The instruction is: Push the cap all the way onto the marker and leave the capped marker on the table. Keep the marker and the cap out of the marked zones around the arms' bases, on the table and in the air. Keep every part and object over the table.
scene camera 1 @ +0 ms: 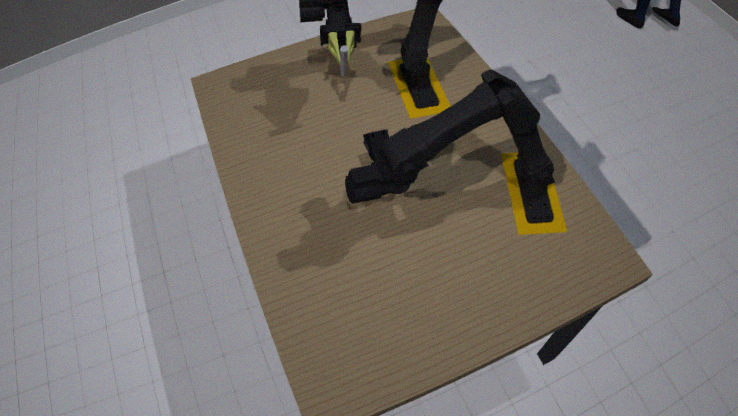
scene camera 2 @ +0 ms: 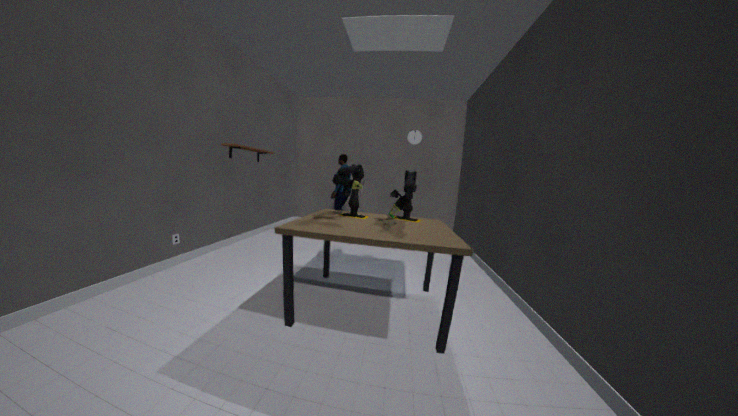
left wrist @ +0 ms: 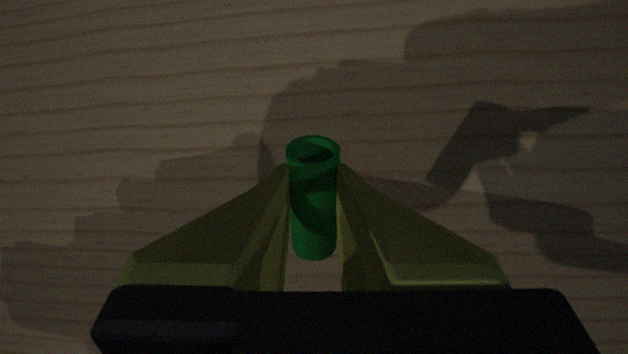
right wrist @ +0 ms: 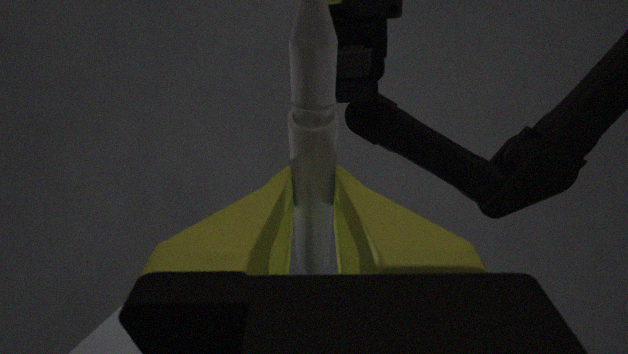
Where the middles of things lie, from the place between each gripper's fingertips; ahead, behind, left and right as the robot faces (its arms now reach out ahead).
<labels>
Right now my right hand is 220 mm to the right of the green cap point(left wrist: 313, 160), 180 mm above it and 90 mm short of it.
Now: left hand 1 cm to the right of the green cap and 1 cm above it.
</labels>
